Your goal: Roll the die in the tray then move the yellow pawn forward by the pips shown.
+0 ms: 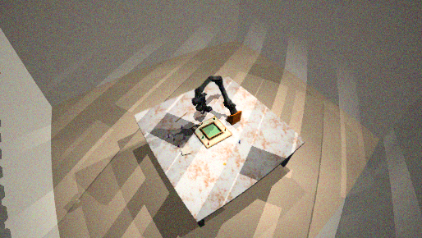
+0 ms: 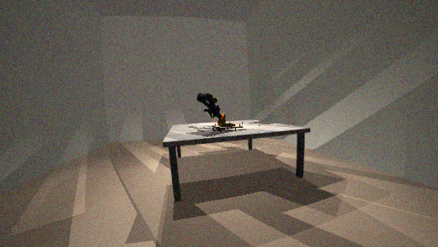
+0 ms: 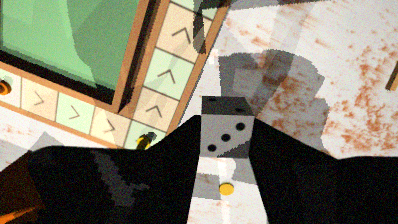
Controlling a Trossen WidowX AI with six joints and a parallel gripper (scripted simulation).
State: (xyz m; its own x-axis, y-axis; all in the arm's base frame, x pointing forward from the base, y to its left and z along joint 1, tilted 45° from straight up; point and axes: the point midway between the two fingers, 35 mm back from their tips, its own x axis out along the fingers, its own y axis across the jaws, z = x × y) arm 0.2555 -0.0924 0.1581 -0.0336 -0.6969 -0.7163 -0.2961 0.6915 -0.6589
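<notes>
Right now the yellow pawn is 100 mm behind my gripper tip, 60 mm to the left of it and 90 mm below it. From my gripper tip the other things lie so: green pawn 130 mm ahead, 180 mm to the left, 90 mm below; then green tray 20 mm ahead, 160 mm to the left, 110 mm below; then grey die right at my gripper tip.
</notes>
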